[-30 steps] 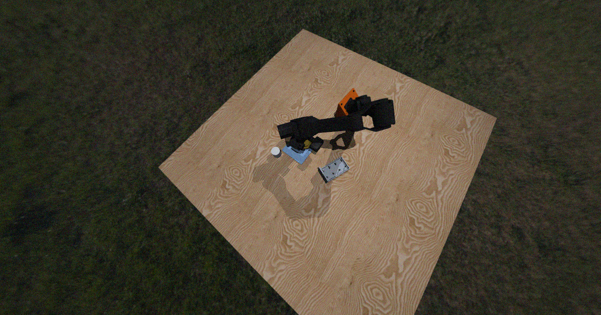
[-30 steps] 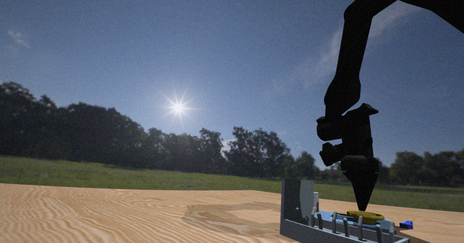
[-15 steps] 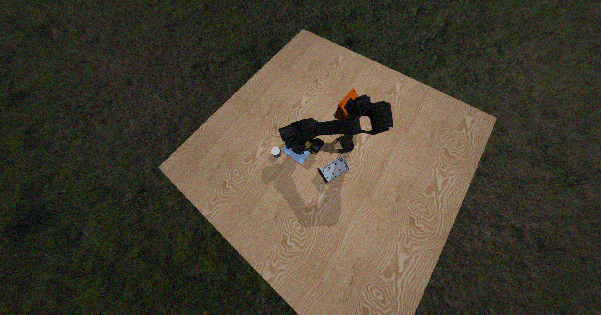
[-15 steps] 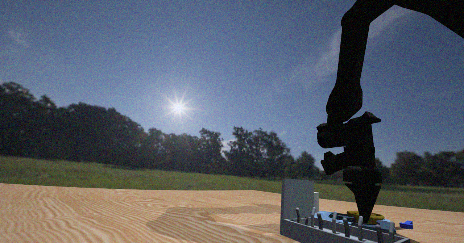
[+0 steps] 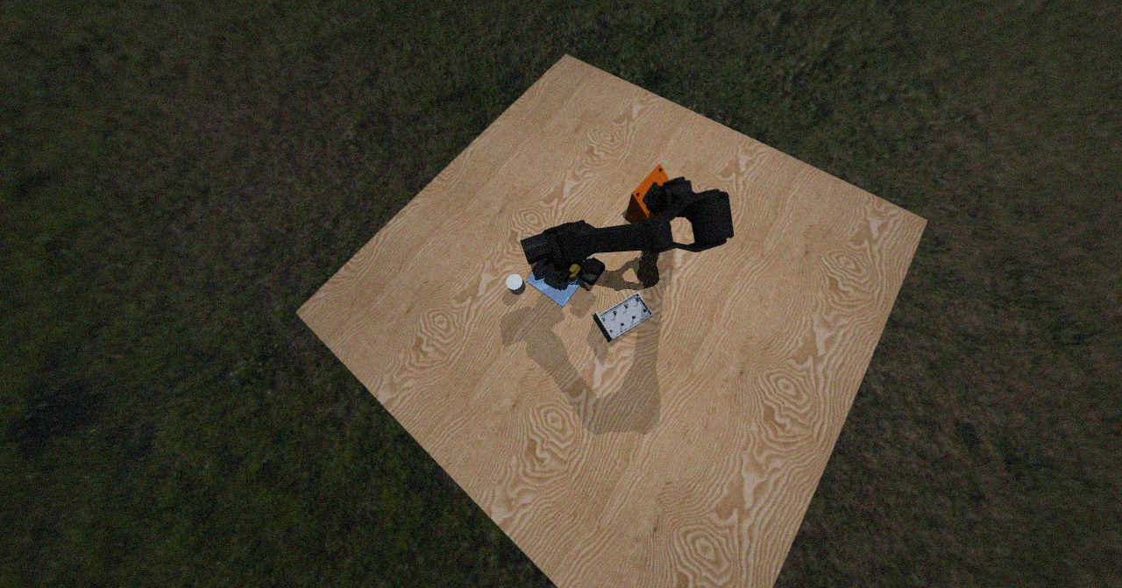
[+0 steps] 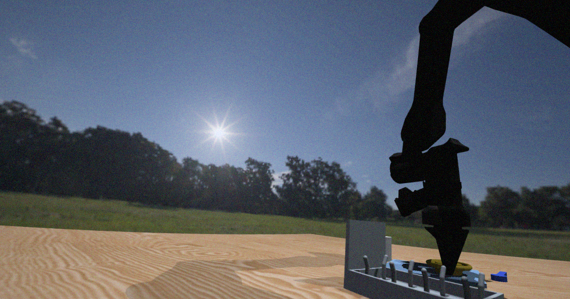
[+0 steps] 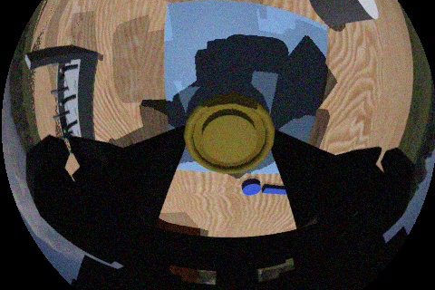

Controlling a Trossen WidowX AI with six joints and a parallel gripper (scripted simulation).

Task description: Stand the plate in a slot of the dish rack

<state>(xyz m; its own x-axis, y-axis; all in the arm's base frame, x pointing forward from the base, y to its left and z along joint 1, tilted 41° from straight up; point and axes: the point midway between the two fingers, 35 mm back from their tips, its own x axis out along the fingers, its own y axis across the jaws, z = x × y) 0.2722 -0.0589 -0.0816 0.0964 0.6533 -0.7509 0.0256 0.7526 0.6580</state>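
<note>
The light blue mat lies 30 mm ahead of my gripper tip, 10 mm to the right of it and 10 mm below it. Round my gripper tip: yellow plate: 10 mm above; then blue spoon: 80 mm behind, 50 mm to the right; then white cup: 130 mm ahead, 90 mm to the right, 20 mm above.
</note>
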